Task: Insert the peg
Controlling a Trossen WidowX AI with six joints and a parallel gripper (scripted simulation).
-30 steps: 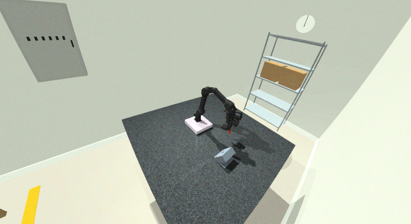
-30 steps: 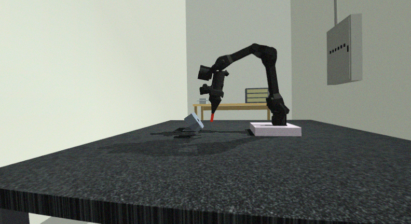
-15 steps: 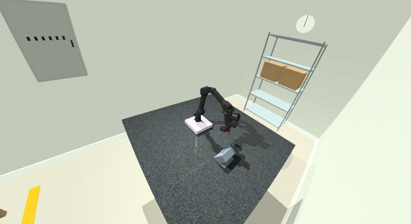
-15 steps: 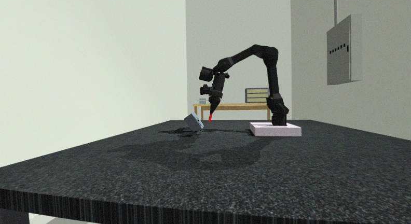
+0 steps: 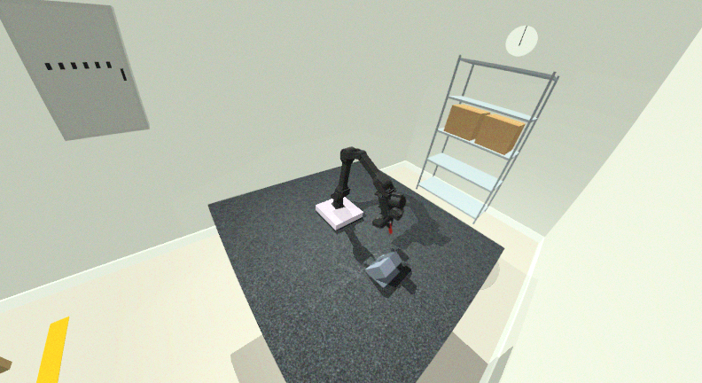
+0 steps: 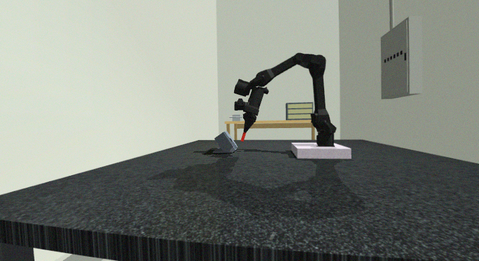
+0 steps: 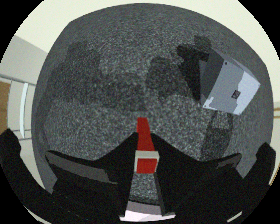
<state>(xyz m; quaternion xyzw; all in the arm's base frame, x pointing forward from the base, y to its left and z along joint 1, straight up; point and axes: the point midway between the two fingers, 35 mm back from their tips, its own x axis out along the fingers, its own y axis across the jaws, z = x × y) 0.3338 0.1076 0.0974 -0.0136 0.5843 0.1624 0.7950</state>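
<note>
Now: the sloped grey panel 14 cm ahead of my gripper tip, 14 cm to the right of it and 6 cm below it. Also, from my gripper tip: red peg: 2 cm above.
</note>
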